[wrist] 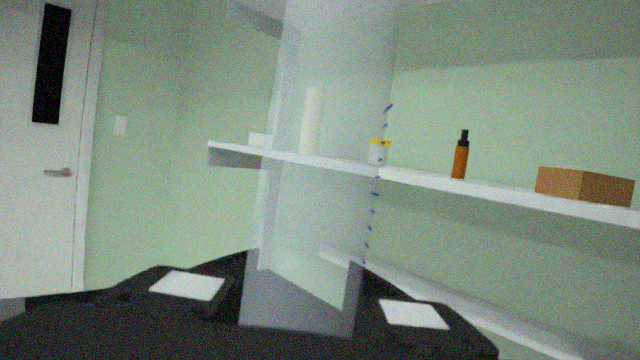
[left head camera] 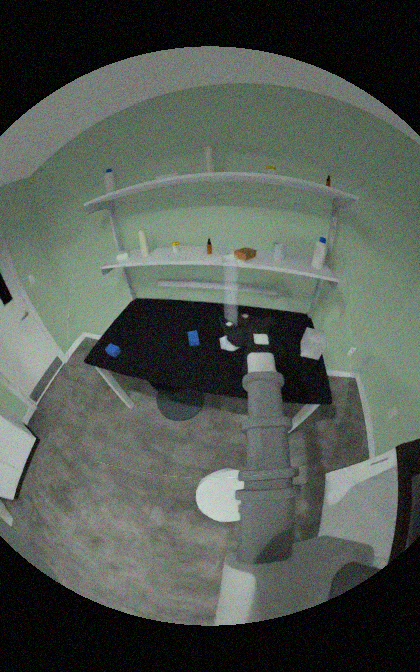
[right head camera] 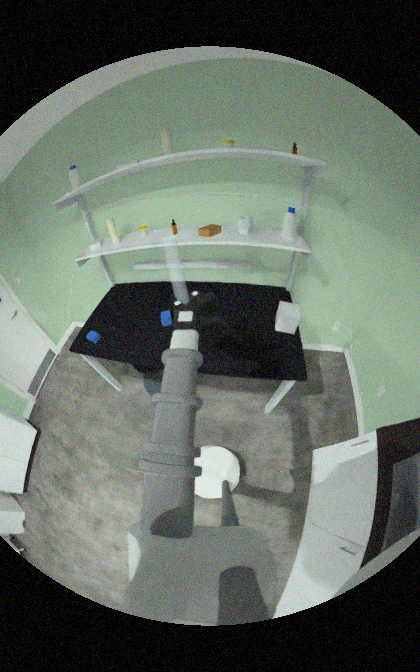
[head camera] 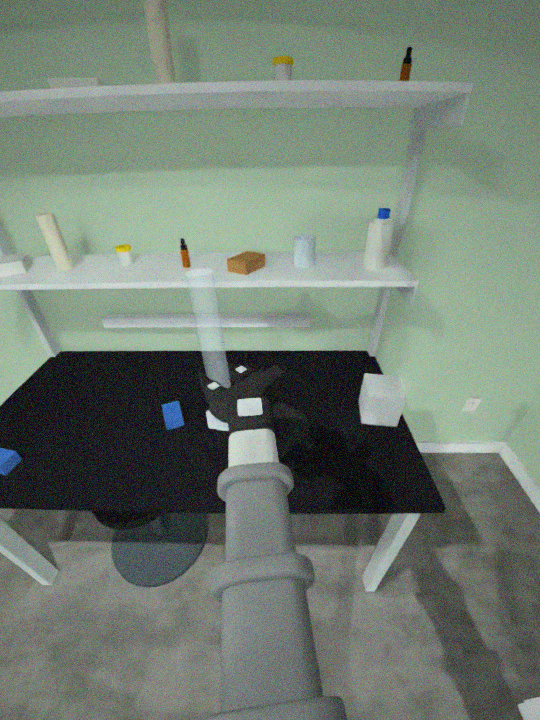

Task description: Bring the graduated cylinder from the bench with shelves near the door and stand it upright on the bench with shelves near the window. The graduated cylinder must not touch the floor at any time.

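Places are measured from the robot's base along level axes (x left, y down, z back), in millimetres.
Where they show: gripper, fingertip midpoint: [wrist: 301, 278] [head camera: 207, 370].
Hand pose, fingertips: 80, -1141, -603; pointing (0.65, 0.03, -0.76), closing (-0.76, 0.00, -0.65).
Note:
After its pixels a point has its place, as x, y, z.
The graduated cylinder [head camera: 207, 325] {62, -1270, -563} [left head camera: 230, 290] [right head camera: 175, 267] [wrist: 325, 200] {43, -1189, -565} is a tall, clear tube, roughly upright with a slight lean. Its pale foot shows below the fingers in the head and left head views. My gripper [head camera: 227, 377] [left head camera: 237, 320] [right head camera: 186, 298] [wrist: 301, 278] {80, -1141, -603} is shut on the cylinder, low on its tube. Both are over the black top of the bench with shelves [head camera: 116, 482] {401, -734, -632} [left head camera: 295, 390] [right head camera: 255, 367]. I cannot tell the gap below the foot. A white door [left head camera: 25, 320] [wrist: 25, 210] {2278, -667, -815} stands left of this bench. No window shows.
The lower shelf [head camera: 325, 283] {-256, -1184, -940} behind the cylinder holds bottles, a brown block [head camera: 245, 262] {-21, -1231, -1024} and a beaker [head camera: 304, 251] {-214, -1246, -1066}. Blue blocks [head camera: 172, 415] {264, -774, -848} [left head camera: 113, 350] and a white box [head camera: 381, 400] {-429, -850, -760} are on the bench. A round white seat [left head camera: 217, 495] stands beside my arm.

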